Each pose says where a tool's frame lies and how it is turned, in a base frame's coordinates. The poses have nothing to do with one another.
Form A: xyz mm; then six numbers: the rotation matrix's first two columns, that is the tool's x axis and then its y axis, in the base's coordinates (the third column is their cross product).
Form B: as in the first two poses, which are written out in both.
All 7 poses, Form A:
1: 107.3 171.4 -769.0 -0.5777 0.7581 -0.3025 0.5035 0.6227 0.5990
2: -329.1 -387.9 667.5 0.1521 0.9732 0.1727 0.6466 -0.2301 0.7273
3: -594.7 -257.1 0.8 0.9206 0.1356 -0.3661 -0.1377 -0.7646 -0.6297
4: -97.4 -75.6 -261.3 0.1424 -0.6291 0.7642 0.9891 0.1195 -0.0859
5: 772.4 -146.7 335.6 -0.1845 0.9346 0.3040 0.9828 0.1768 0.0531
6: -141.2 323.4 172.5 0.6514 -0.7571 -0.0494 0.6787 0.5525 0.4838
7: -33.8 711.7 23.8 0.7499 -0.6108 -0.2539 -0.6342 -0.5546 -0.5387
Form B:
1:
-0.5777 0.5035 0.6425 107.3
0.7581 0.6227 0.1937 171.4
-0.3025 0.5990 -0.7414 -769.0
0 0 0 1

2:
0.1521 0.6466 0.7475 -329.1
0.9732 -0.2301 0.0010 -387.9
0.1727 0.7273 -0.6643 667.5
0 0 0 1

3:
0.9206 -0.1377 -0.3653 -594.7
0.1356 -0.7646 0.6301 -257.1
-0.3661 -0.6297 -0.6852 0.8
0 0 0 1

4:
0.1424 0.9891 -0.0373 -97.4
-0.6291 0.1195 0.7681 -75.6
0.7642 -0.0859 0.6393 -261.3
0 0 0 1

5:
-0.1845 0.9828 -0.0041 772.4
0.9346 0.1768 0.3086 -146.7
0.3040 0.0531 -0.9511 335.6
0 0 0 1

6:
0.6514 0.6787 -0.3390 -141.2
-0.7571 0.5525 -0.3487 323.4
-0.0494 0.4838 0.8737 172.5
0 0 0 1

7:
0.7499 -0.6342 0.1882 -33.8
-0.6108 -0.5546 0.5650 711.7
-0.2539 -0.5387 -0.8033 23.8
0 0 0 1

